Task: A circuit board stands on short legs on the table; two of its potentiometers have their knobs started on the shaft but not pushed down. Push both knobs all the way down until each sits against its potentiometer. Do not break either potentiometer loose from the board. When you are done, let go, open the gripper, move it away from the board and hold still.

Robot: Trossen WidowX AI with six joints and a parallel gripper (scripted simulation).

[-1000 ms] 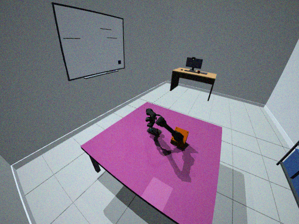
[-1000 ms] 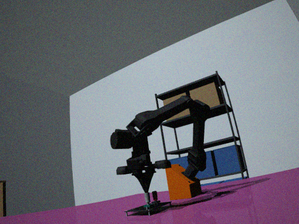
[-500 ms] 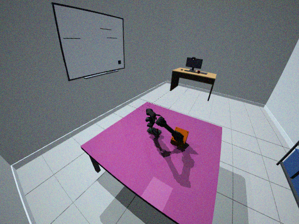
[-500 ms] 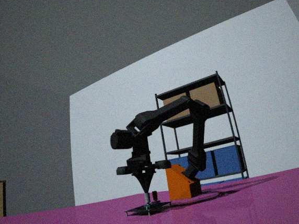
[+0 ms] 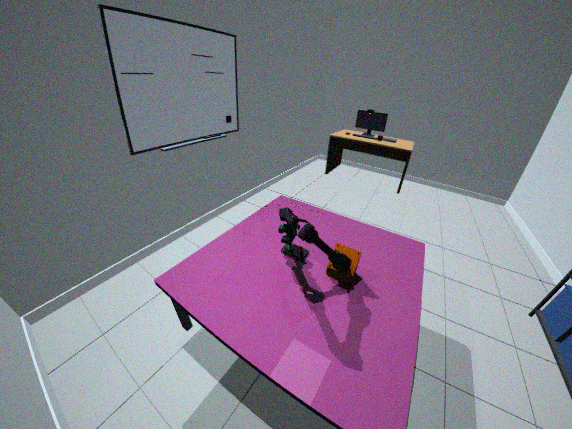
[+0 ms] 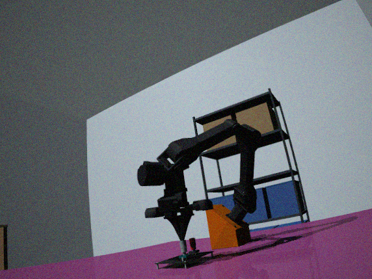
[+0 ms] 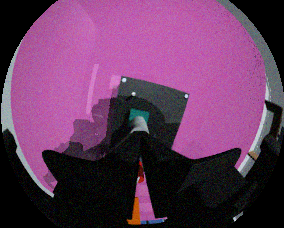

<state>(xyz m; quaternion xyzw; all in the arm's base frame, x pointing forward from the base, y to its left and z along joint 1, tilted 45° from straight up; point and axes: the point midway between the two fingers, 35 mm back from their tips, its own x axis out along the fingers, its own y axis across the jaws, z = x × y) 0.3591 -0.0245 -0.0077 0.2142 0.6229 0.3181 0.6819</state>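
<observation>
The red knob is 70 mm behind my gripper tip, 10 mm to the right of it and 20 mm below it.
</observation>
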